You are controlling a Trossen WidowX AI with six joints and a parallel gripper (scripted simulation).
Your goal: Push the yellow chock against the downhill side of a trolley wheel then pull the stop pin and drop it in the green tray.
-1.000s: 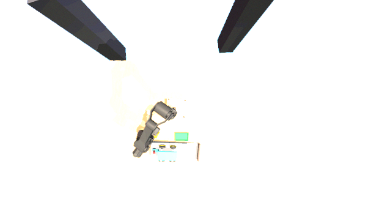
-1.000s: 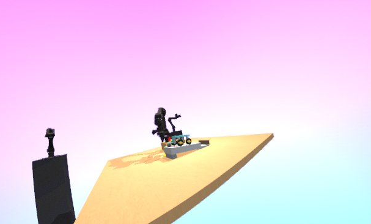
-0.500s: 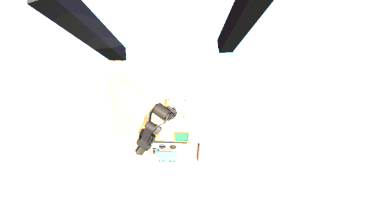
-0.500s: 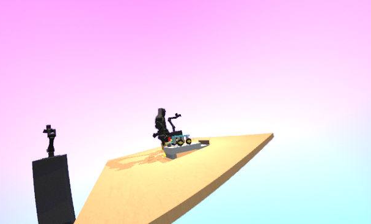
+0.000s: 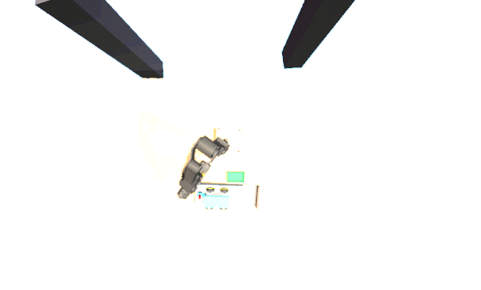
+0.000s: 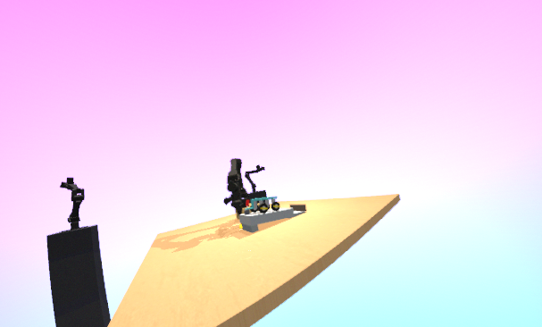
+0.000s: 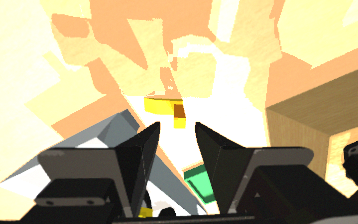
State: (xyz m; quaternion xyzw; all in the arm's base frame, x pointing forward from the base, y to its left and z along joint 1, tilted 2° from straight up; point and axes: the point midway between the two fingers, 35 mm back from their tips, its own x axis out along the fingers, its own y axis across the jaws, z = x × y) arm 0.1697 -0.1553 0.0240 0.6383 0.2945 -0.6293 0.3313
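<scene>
Now: gripper tip 50 mm above the yellow chock, 20 mm short of it and 10 mm to the left of it. Also, from my gripper tip: green tray (210 mm to the left, 80 mm below, 60 mm ahead); then red-headed stop pin (120 mm ahead, 60 mm above, 10 mm to the right); then cyan trolley (160 mm ahead, 80 mm to the left, 40 mm above).
</scene>
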